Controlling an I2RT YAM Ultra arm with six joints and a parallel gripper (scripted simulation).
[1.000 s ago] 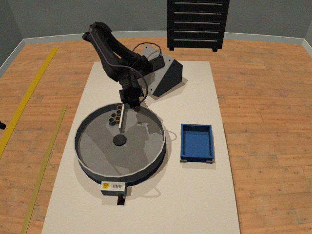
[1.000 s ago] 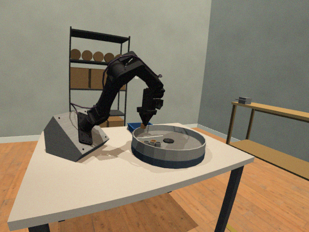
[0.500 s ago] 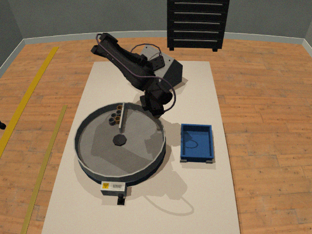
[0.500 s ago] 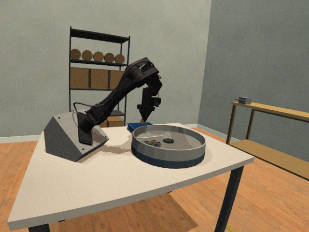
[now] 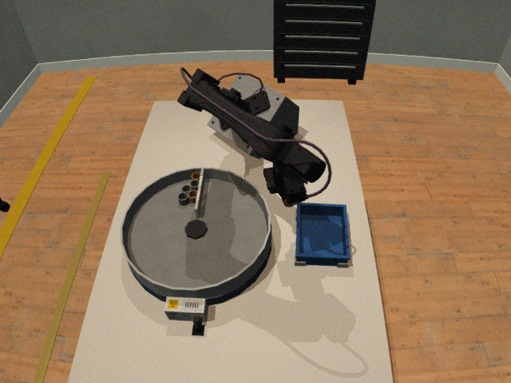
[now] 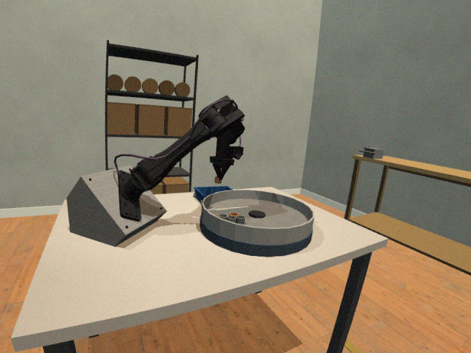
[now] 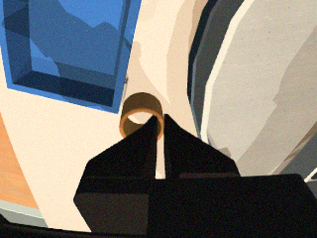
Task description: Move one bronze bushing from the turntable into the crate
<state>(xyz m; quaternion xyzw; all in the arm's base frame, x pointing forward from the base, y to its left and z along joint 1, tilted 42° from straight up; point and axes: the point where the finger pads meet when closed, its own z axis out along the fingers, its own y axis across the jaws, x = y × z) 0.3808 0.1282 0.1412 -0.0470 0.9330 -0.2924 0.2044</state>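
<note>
The blue crate is 120 mm below my hand, 100 mm to the left of it and 60 mm ahead of it. Round my hand: grey turntable 250 mm to the right, 90 mm below, 20 mm behind.
</note>
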